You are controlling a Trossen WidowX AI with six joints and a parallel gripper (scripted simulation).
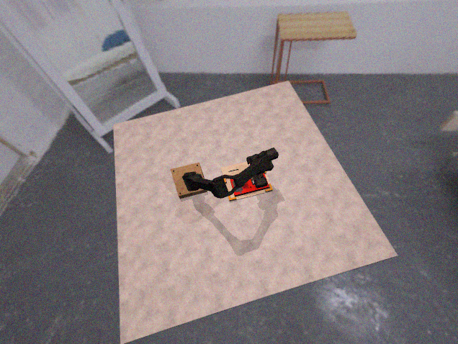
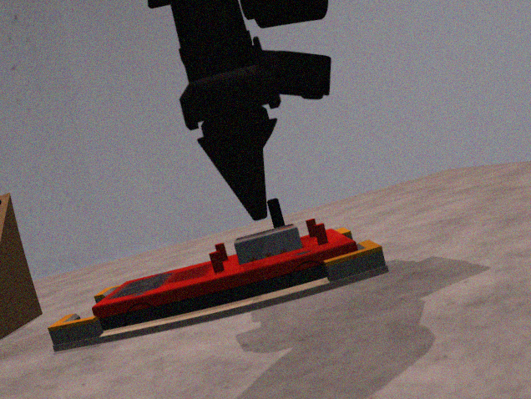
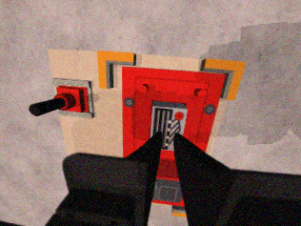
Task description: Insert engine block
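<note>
The grey engine block lies 30 mm below my gripper tip.
</note>
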